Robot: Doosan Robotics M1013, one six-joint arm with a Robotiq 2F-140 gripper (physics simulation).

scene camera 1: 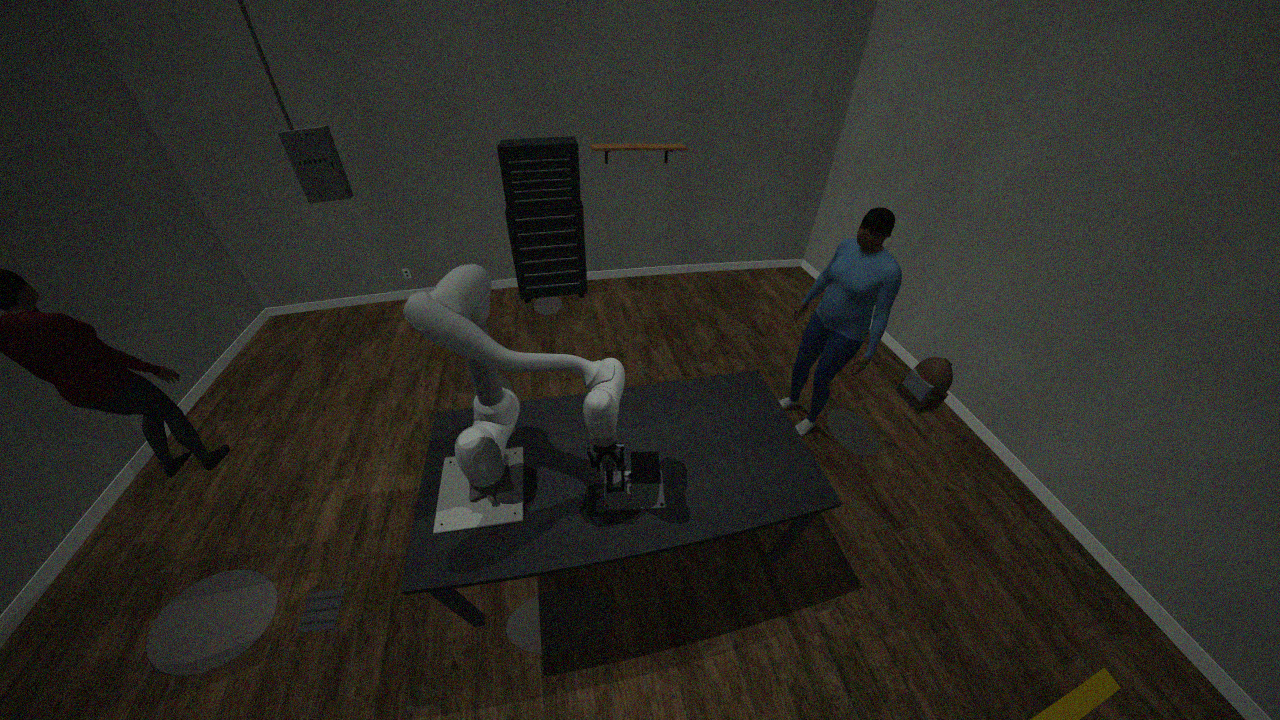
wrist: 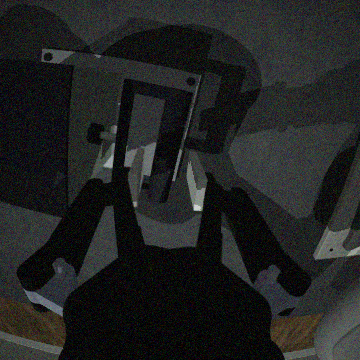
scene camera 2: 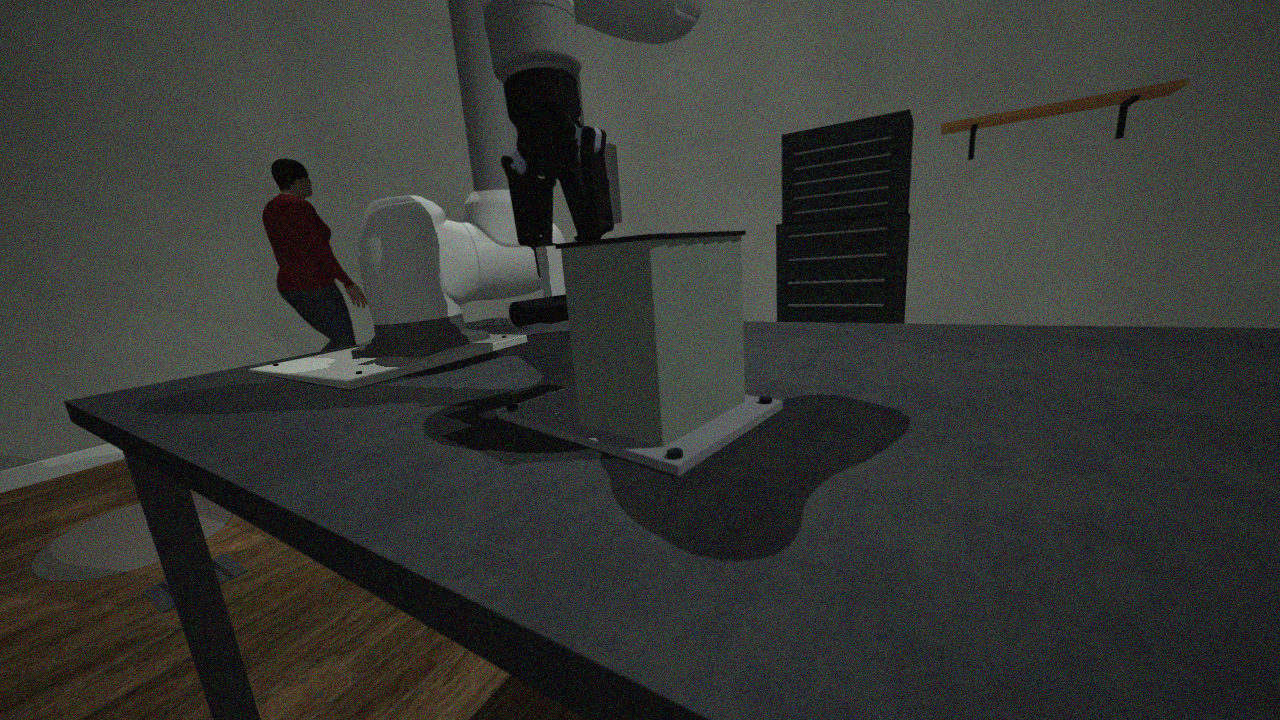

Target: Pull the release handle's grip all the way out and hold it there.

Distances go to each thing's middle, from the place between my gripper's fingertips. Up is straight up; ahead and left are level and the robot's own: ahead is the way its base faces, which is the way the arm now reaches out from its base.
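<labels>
Bolted plate (scene camera 2: 556, 413): my hand 100 mm above it, 50 mm to the left of it, 90 mm short of it.
</labels>
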